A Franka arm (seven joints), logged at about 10 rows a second.
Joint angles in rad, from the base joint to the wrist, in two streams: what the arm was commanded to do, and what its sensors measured. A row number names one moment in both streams.
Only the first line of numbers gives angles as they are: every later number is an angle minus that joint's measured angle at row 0.
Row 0, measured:
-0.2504 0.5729 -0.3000 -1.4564 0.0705 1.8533 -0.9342
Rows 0 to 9, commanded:
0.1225 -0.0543 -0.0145 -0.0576 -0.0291 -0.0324 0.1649
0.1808 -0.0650 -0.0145 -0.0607 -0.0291 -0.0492 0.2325
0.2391 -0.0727 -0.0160 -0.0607 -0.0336 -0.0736 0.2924
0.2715 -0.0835 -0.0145 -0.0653 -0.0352 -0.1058 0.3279
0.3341 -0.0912 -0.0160 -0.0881 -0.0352 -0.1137 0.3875
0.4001 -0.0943 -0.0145 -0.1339 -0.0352 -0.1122 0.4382
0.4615 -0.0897 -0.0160 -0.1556 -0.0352 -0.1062 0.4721
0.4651 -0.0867 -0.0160 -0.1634 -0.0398 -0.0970 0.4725
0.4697 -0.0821 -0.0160 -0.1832 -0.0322 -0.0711 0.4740
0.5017 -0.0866 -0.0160 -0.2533 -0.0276 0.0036 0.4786
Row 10, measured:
0.4788 -0.0563 -0.0040 -0.1577 -0.0117 -0.0757 0.4709
